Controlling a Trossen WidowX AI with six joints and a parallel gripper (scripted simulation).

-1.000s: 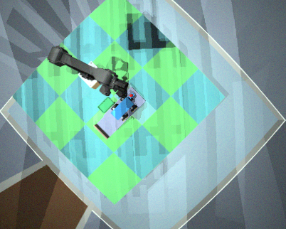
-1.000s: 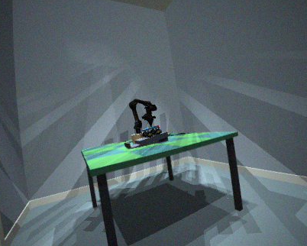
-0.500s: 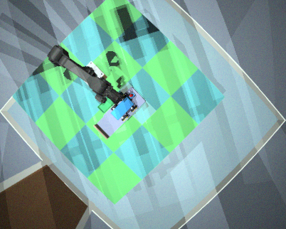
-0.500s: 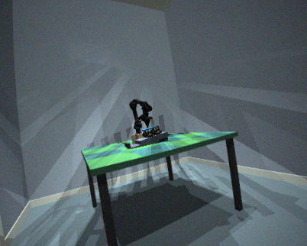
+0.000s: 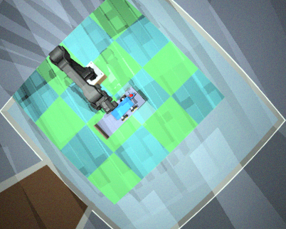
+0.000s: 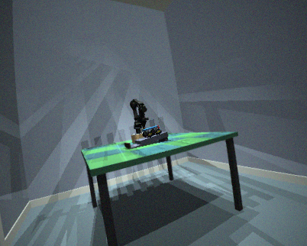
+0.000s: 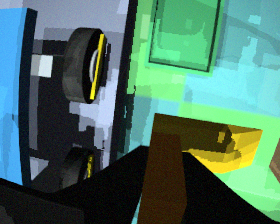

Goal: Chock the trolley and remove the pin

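My gripper tip is now 9 cm short of the stop pin, 13 cm to the right of it and 3 cm above it. Round my gripper tip: blue trolley: 12 cm ahead, 3 cm to the left, 5 cm below; then yellow chock: 2 cm behind, 1 cm below; then ramp: 12 cm ahead, 2 cm to the left, 12 cm below.
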